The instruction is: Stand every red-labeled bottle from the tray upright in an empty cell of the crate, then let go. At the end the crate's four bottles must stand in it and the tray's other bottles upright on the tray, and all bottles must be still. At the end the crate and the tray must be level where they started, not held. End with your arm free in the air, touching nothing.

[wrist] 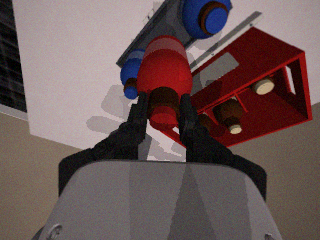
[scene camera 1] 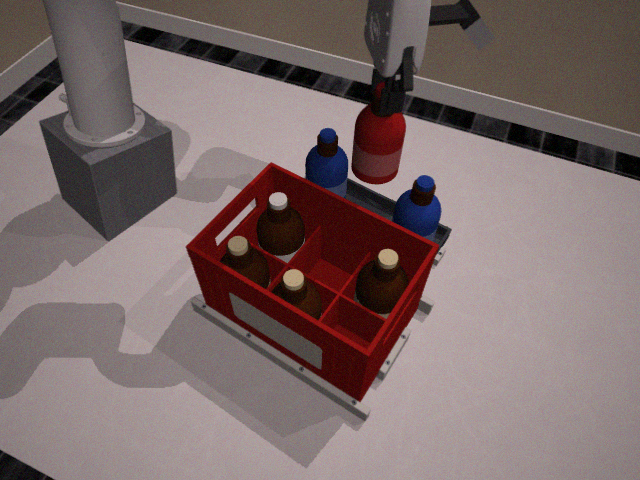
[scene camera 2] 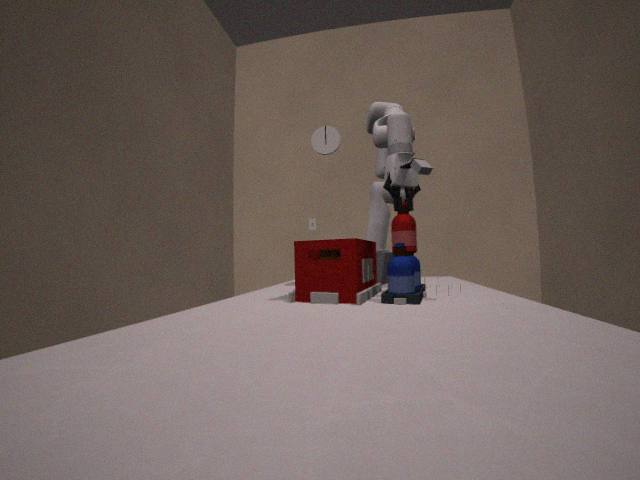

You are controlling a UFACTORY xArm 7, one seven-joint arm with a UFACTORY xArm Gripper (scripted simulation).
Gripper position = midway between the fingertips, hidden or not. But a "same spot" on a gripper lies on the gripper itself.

my gripper: wrist; scene camera 1 385, 102; scene camera 2
red crate: wrist; scene camera 1 346, 347; scene camera 2
same spot on red crate: (wrist: 255, 54) = (scene camera 2: 359, 259)
same spot on my gripper: (wrist: 123, 144) = (scene camera 2: 412, 191)
